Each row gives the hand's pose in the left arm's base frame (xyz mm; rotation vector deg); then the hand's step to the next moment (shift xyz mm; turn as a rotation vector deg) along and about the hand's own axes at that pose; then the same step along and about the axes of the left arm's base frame.
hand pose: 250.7 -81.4 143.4 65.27 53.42 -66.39
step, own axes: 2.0 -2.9 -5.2 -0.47 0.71 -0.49
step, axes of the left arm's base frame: -2.4 4.6 -3.5 0.62 0.59 0.48
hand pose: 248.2 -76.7 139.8 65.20 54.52 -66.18
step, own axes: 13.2 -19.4 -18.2 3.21 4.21 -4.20
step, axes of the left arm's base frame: -16.8 14.8 -19.5 4.72 3.65 -3.17
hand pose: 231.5 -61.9 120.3 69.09 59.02 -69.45
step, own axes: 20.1 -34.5 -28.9 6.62 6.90 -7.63
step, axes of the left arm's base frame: -30.8 27.7 -26.7 7.90 6.58 -6.63
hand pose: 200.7 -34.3 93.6 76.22 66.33 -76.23
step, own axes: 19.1 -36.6 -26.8 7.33 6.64 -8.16
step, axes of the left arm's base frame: -32.2 32.6 -17.9 7.72 7.16 -7.32
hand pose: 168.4 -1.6 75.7 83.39 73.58 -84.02
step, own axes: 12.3 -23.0 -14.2 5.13 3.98 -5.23
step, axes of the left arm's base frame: -19.3 21.7 -6.4 4.63 4.73 -5.07
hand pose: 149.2 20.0 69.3 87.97 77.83 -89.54
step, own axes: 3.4 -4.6 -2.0 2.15 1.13 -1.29
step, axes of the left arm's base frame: -4.0 4.2 -1.6 1.11 1.34 -2.13
